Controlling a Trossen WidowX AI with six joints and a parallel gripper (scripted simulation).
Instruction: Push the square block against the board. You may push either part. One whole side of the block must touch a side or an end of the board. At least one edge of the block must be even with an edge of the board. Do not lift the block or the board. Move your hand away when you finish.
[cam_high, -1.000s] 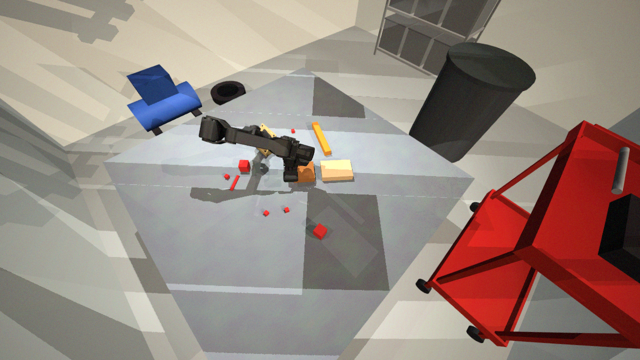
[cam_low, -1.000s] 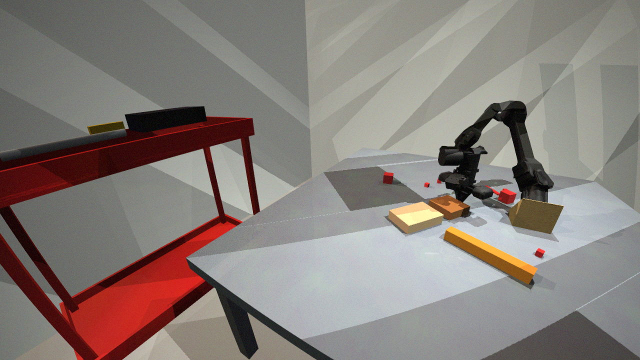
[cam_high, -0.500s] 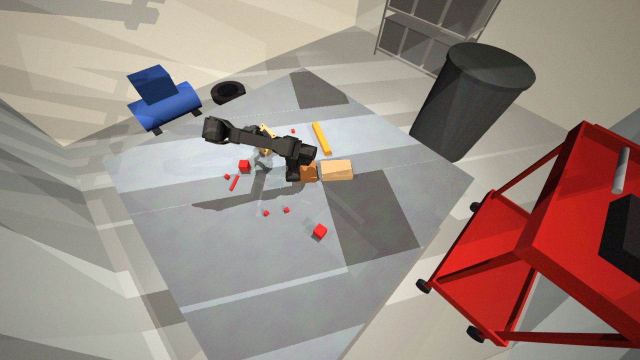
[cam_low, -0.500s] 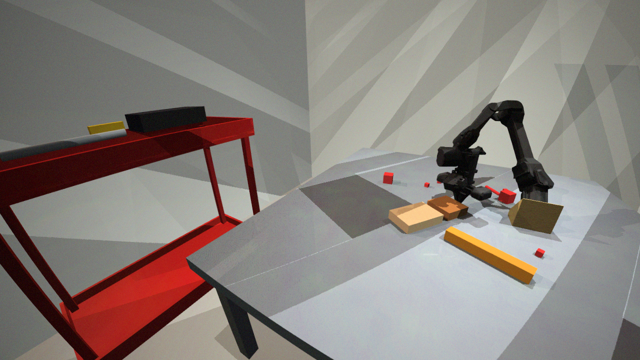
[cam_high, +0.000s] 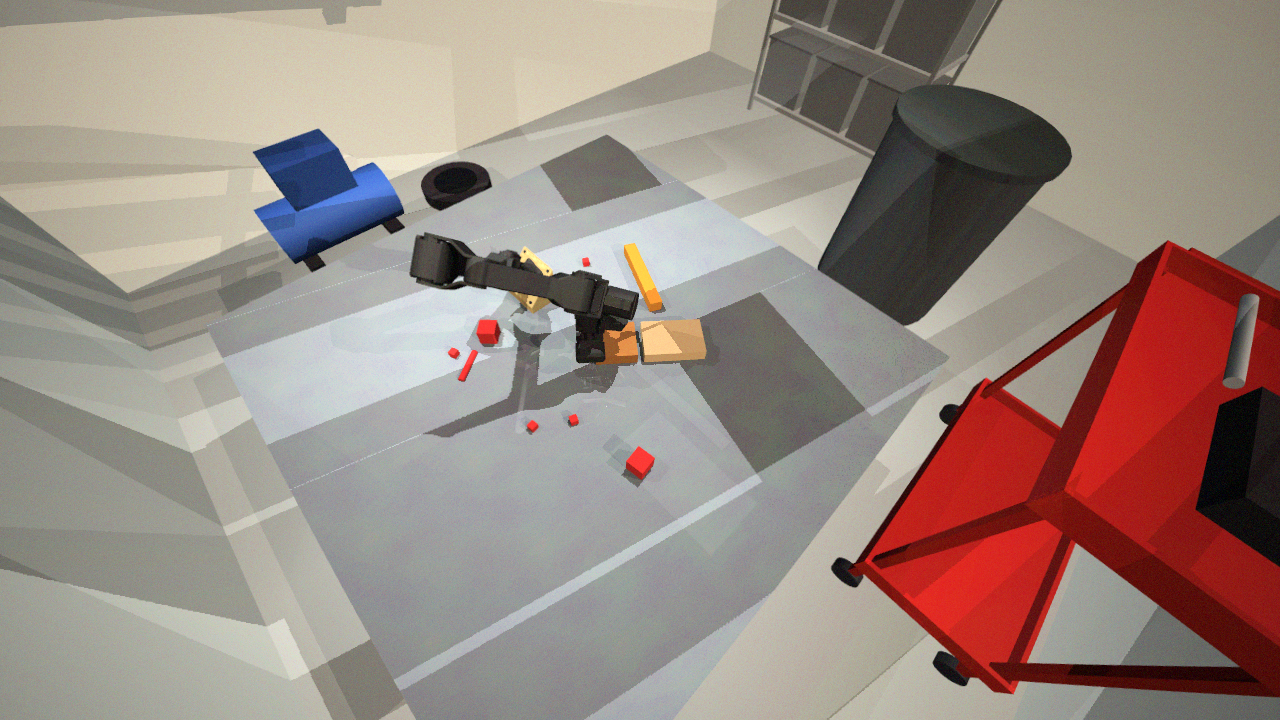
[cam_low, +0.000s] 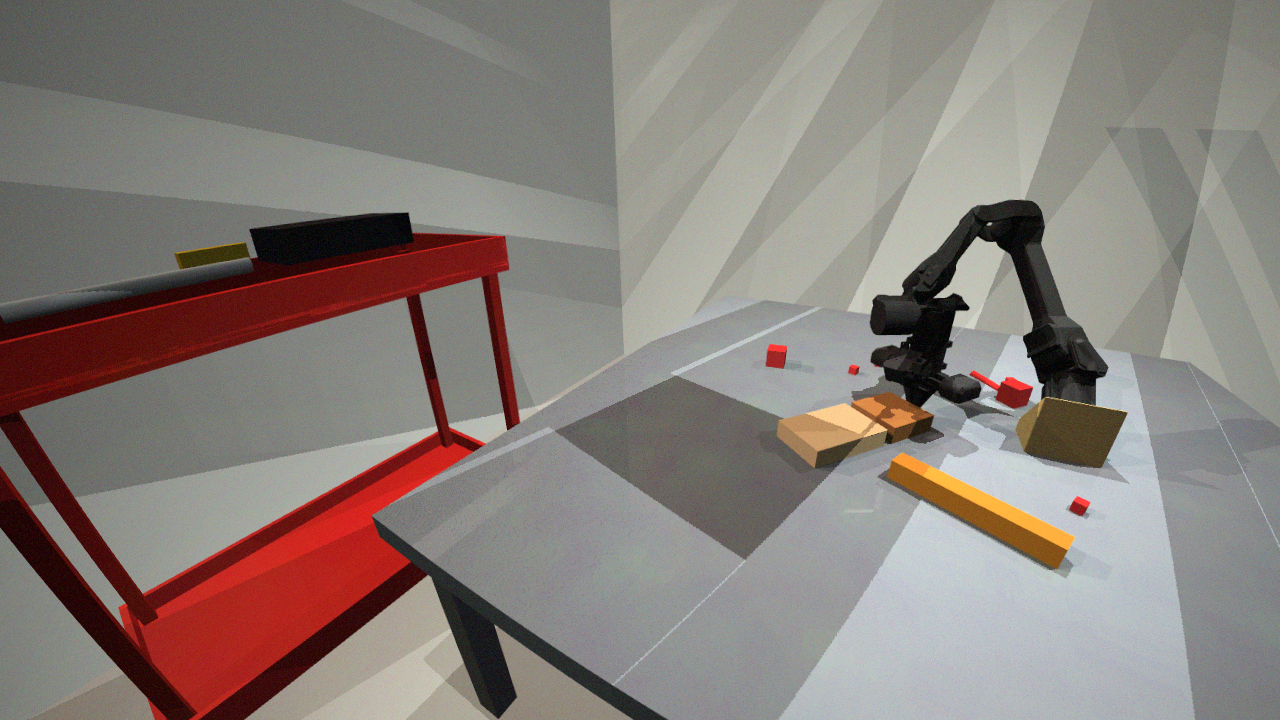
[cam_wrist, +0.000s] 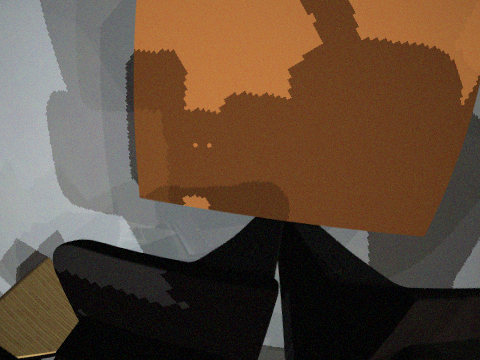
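Right now my gripper tip is 5 cm to the right of the square block, 3 cm short of it and 1 cm below it. Round my gripper tip: red stick (25 cm to the right, 13 cm behind); then orange bar (24 cm to the left, 10 cm behind, 1 cm above); then board (16 cm to the left, 11 cm ahead, 1 cm above).
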